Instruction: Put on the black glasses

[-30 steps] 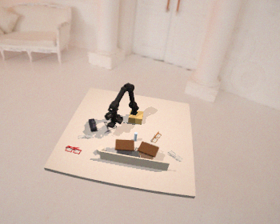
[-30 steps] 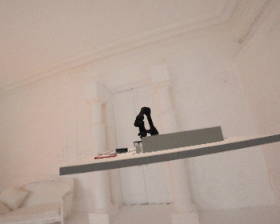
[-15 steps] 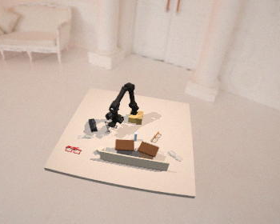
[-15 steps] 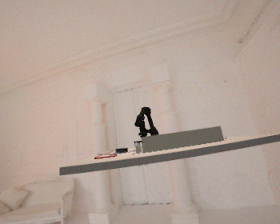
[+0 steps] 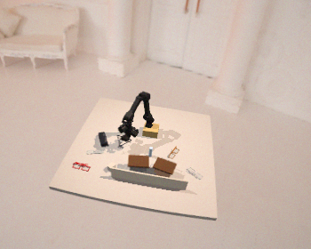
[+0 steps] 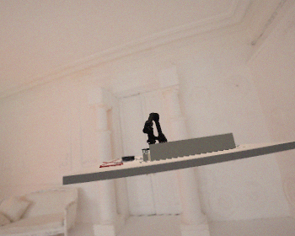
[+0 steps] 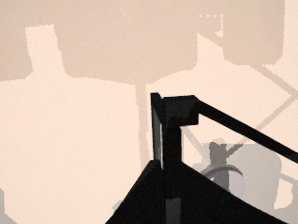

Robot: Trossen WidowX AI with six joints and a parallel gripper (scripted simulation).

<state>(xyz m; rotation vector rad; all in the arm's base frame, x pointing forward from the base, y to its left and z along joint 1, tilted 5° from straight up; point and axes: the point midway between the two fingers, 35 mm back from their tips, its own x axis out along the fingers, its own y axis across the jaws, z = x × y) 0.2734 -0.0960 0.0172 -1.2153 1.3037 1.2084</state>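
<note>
Now: the black box 24 cm to the right of my gripper tip, 4 cm below it and 4 cm ahead of it. From my gripper tip the other things lie so: long grey wall 32 cm to the left, 32 cm ahead, 1 cm below; then brown head 40 cm to the left, 15 cm ahead.
</note>
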